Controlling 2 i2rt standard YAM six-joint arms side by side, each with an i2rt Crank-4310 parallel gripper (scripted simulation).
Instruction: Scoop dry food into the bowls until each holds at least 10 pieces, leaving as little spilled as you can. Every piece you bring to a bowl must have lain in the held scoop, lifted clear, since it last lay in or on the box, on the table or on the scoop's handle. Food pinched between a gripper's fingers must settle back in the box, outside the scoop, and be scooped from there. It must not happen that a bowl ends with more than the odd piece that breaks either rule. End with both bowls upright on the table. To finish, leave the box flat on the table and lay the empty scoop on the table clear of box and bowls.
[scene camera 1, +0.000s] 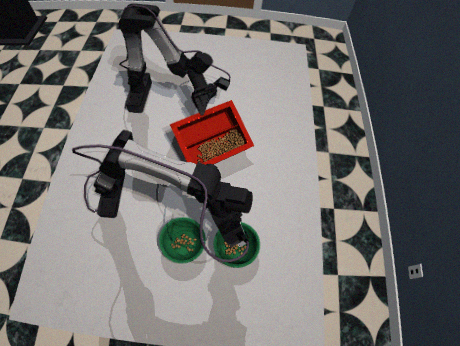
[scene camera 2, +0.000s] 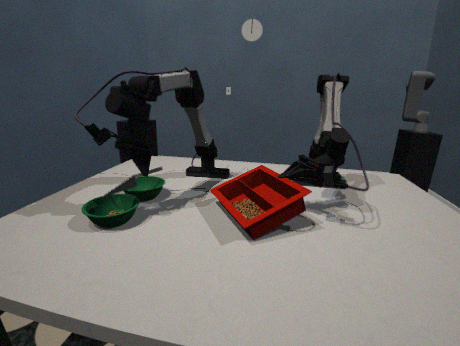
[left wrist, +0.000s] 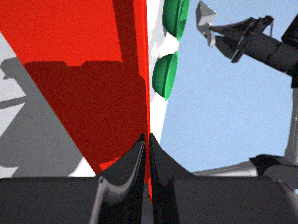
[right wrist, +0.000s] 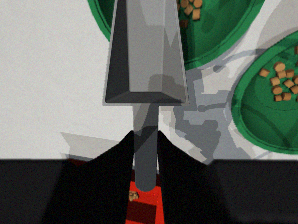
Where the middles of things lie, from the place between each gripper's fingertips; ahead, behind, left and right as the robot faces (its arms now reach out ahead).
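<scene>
Counted from my left hand (scene camera 2: 278, 178), the red box (scene camera 2: 261, 185) is 50 mm ahead, 70 mm to the right and 50 mm below. From my right hand (scene camera 2: 145, 175) I see the same red box 330 mm to the left, 70 mm behind and 70 mm below.
</scene>
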